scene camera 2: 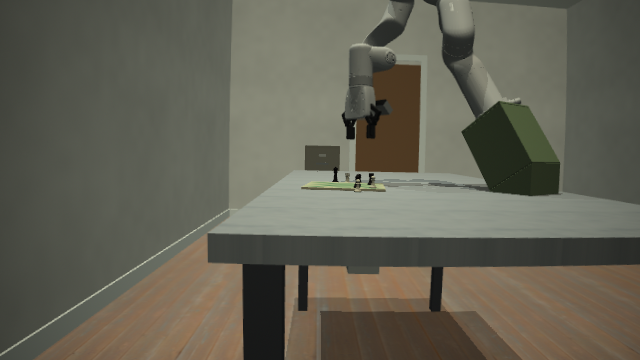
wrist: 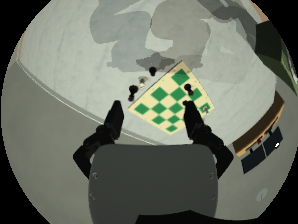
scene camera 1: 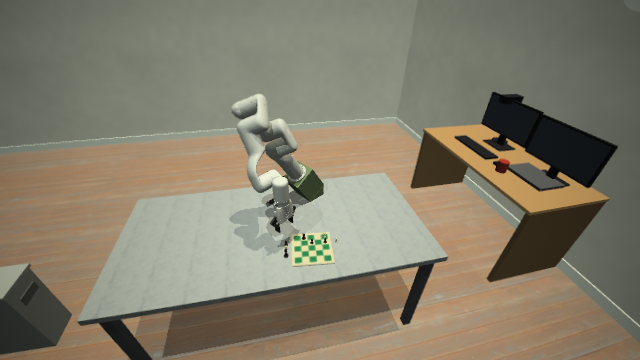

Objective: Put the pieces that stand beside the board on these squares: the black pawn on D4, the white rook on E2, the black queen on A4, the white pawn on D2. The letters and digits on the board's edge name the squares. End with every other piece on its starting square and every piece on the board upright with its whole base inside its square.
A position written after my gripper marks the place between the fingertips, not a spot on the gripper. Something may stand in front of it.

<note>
In view: my gripper (scene camera 2: 360,138) and a chessboard (scene camera 1: 303,253).
The chessboard shows as well in the wrist view (wrist: 161,105). My gripper is seen too in the wrist view (wrist: 153,108).
</note>
